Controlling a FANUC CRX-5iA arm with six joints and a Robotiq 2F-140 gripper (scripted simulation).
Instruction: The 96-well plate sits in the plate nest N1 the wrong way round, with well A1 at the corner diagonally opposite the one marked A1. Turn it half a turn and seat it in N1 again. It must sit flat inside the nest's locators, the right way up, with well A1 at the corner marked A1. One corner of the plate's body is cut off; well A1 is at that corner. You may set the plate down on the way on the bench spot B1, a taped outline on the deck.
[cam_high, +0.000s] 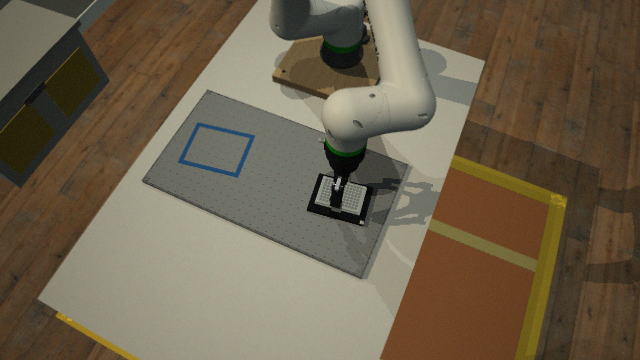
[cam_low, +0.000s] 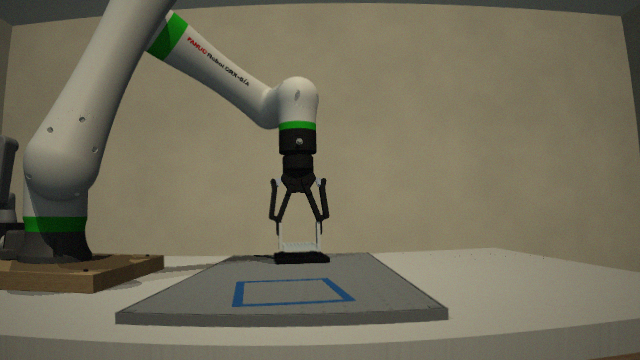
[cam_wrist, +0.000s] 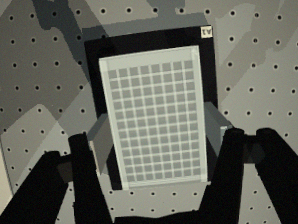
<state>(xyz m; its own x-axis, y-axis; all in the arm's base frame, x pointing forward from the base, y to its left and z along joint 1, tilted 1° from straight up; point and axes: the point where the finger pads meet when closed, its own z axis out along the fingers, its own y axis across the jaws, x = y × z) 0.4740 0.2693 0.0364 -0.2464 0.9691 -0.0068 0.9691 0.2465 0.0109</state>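
My hand is 90 mm to the right of the A1 mark, 40 mm above it and 30 mm short of it. Also, from my hand: 96-well plate 20 mm below.
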